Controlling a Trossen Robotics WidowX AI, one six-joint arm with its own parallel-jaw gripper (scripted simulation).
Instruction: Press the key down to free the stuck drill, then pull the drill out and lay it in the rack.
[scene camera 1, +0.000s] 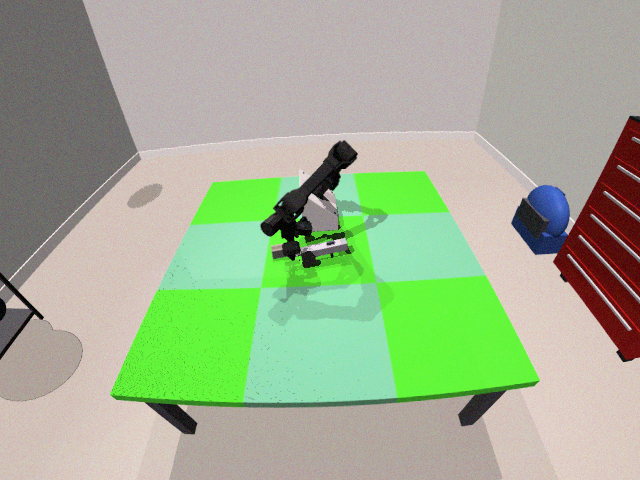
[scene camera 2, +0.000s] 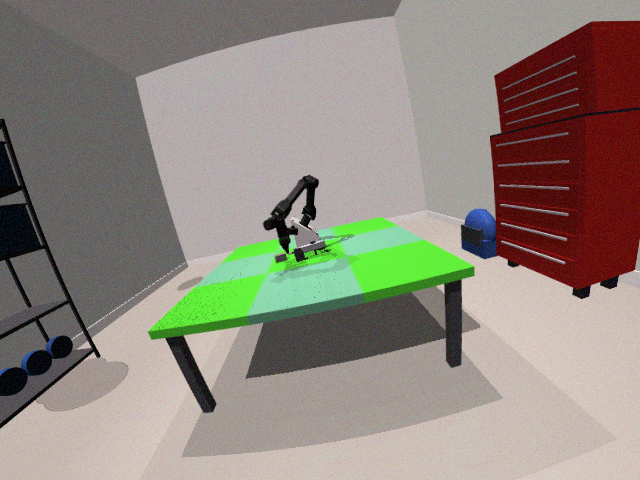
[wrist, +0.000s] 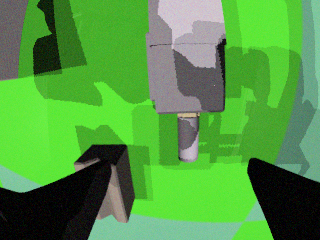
My gripper (scene camera 1: 292, 252) is open, holding nothing. Also in view: a drill (wrist: 187, 123) and a rack (wrist: 118, 202).
My gripper also shows in the wrist view (wrist: 181, 167).
